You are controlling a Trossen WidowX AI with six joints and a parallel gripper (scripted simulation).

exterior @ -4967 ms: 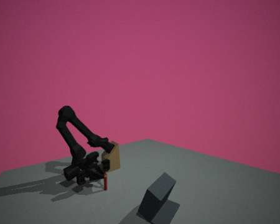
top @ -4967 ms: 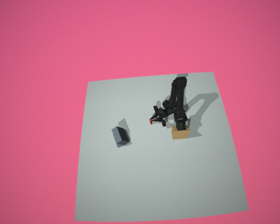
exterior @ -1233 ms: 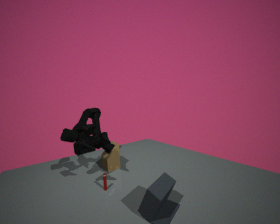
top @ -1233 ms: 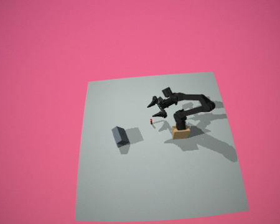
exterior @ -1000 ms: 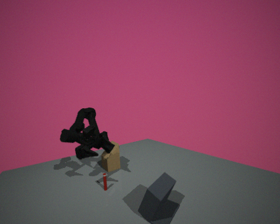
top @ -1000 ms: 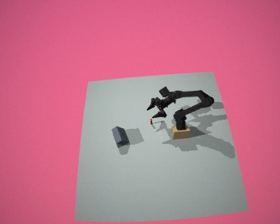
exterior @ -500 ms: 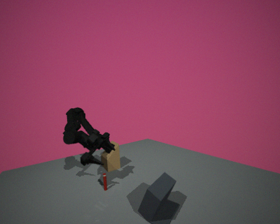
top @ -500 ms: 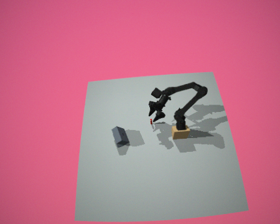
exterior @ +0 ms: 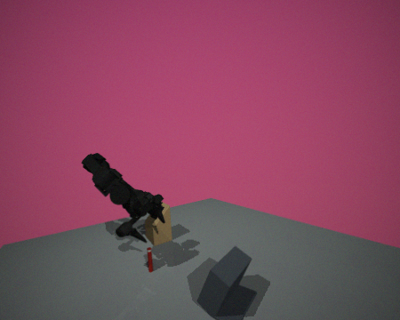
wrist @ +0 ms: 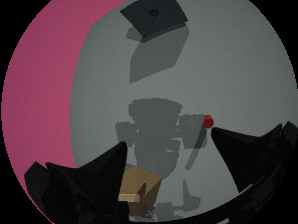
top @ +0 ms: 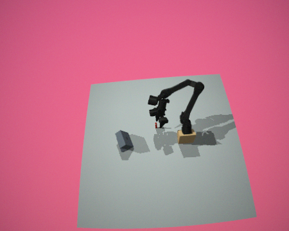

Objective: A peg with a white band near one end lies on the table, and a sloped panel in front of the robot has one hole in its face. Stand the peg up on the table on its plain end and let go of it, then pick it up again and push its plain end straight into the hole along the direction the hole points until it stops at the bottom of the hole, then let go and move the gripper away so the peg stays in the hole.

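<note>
Now: the red peg 60 mm below my gripper tip, 30 mm to the right of it and 20 mm ahead of it. Also, from my gripper tip: grey sloped panel 280 mm ahead, 70 mm to the left, 60 mm below.
</note>
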